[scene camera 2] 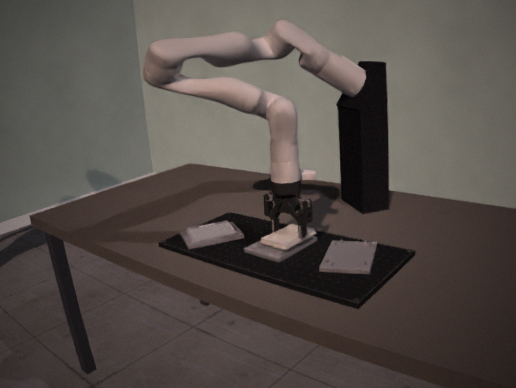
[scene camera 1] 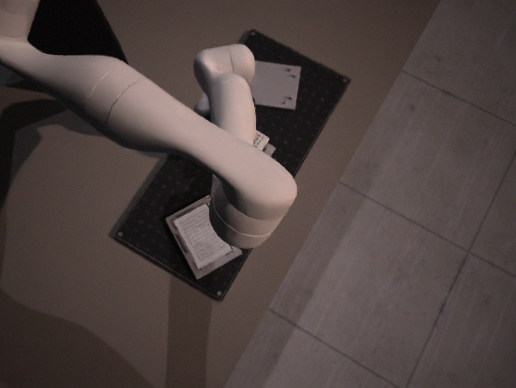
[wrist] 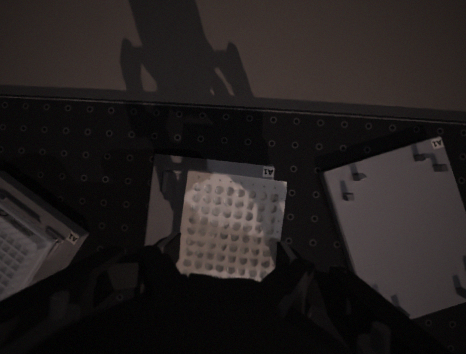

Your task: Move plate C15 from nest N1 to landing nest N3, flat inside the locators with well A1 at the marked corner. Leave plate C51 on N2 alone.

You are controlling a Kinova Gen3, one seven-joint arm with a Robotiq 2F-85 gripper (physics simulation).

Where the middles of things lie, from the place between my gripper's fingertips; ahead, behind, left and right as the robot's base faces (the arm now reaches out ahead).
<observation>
My gripper is now 1 cm past the nest N1 (scene camera 1: 272, 84), 17 cm to the right of it and 3 cm above it. From my hand the other things lie so: nest N2 (scene camera 1: 219, 262): 3 cm ahead, 25 cm to the right, 3 cm below.
</observation>
